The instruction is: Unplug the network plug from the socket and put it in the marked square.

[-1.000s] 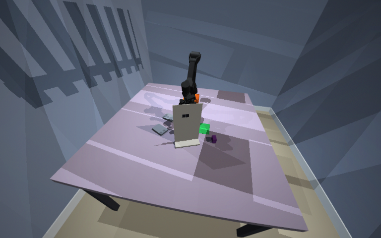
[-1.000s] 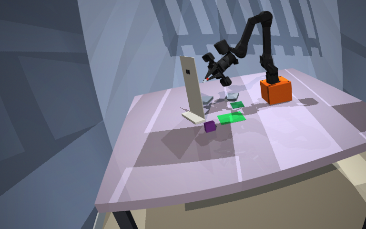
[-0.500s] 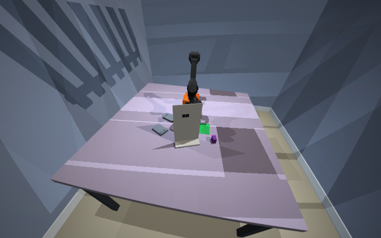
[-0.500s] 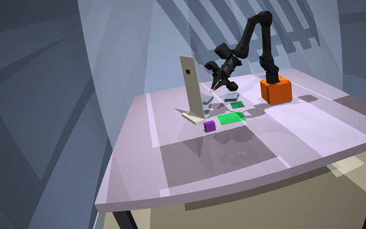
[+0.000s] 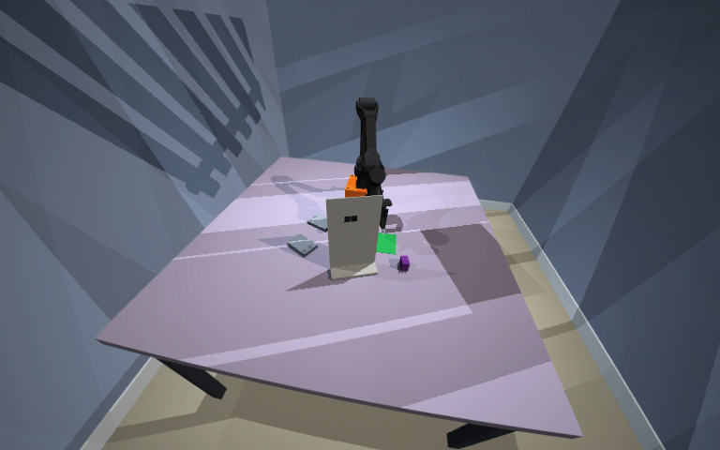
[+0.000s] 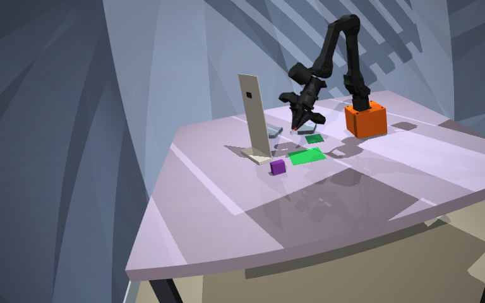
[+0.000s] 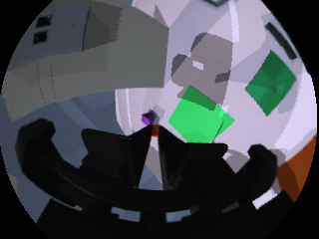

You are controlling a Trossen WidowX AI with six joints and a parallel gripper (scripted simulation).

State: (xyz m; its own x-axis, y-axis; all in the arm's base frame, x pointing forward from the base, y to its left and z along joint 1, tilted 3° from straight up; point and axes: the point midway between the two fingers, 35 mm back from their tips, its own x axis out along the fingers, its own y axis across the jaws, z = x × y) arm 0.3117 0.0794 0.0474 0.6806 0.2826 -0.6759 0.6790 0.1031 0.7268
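The bright green square lies 100 mm below my gripper tip, 30 mm behind it and 10 mm to the left of it. From my gripper tip the other things lie so: network plug: right at my gripper tip; beige panel: 120 mm ahead, 110 mm to the right, 40 mm above.
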